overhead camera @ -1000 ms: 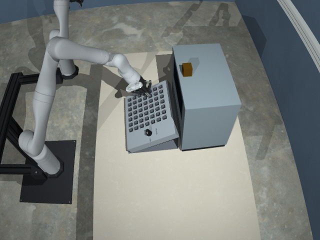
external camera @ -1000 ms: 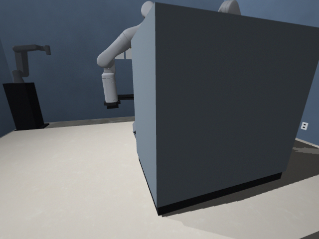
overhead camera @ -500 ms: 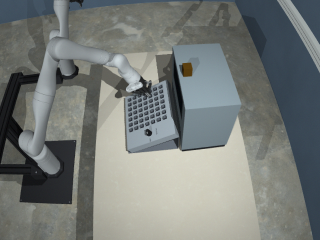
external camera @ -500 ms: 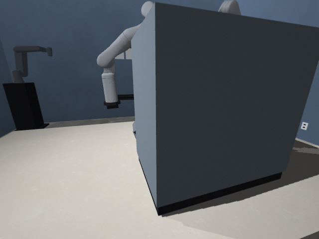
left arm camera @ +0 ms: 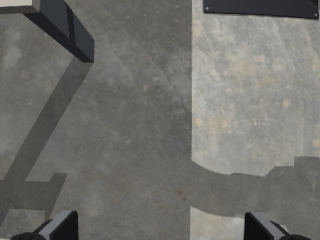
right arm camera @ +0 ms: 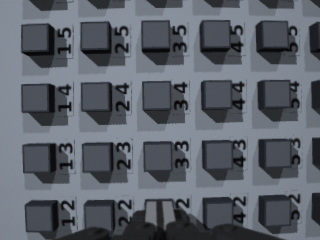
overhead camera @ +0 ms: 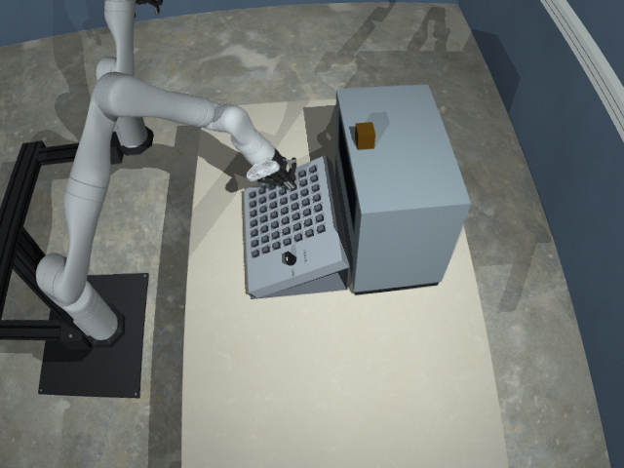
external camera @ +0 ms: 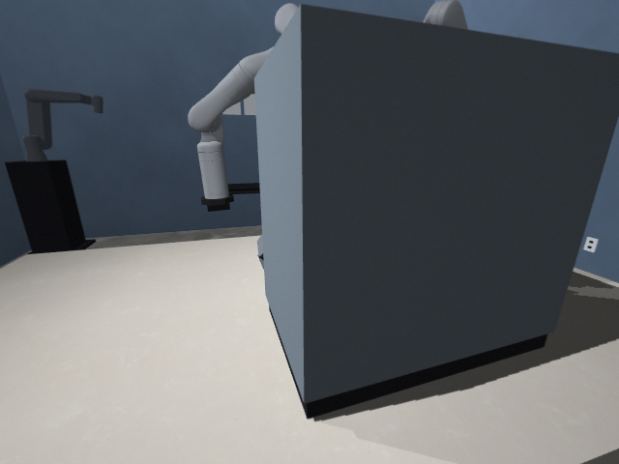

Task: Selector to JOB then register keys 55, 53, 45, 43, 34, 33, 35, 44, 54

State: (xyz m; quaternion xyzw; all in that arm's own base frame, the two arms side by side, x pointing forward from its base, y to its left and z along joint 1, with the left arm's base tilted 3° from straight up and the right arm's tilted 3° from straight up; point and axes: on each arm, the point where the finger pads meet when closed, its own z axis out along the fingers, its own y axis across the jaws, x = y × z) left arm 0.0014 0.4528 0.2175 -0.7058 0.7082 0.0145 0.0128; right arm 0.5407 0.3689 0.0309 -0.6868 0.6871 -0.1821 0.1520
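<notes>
The sloped grey key panel is 120 mm to the right of my right hand, 70 mm below it and 10 mm ahead of it. The rest, counted from my right hand: black selector knob (230 mm to the right, 30 mm below, 10 mm behind).
</notes>
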